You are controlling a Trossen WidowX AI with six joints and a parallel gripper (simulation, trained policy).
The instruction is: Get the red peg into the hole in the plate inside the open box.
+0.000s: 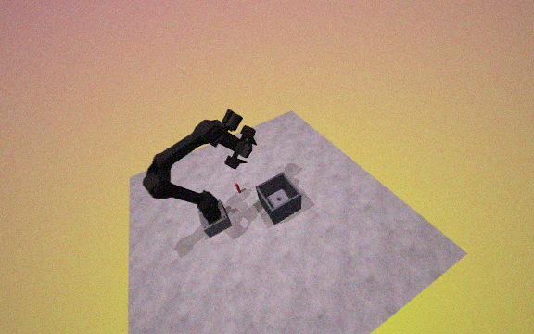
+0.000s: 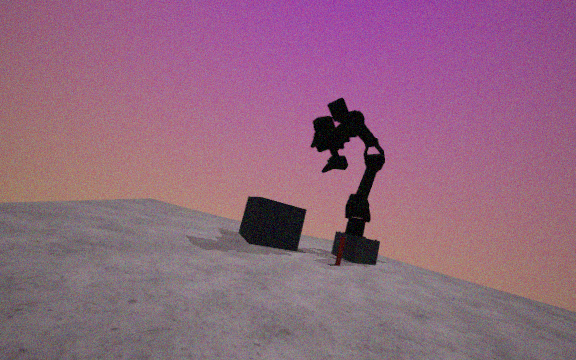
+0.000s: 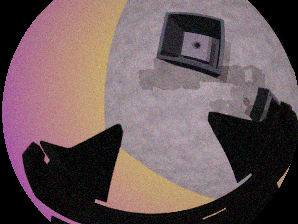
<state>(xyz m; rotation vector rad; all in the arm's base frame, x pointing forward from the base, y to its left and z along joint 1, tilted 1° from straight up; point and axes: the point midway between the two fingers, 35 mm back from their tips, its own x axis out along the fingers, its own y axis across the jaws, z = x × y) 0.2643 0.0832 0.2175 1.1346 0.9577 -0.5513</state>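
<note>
Now: gripper tip 24 cm above the red peg, 11 cm past it and 4 cm to the right of it. Round my gripper tip: plate (24 cm below, 15 cm to the right, 4 cm ahead).
</note>
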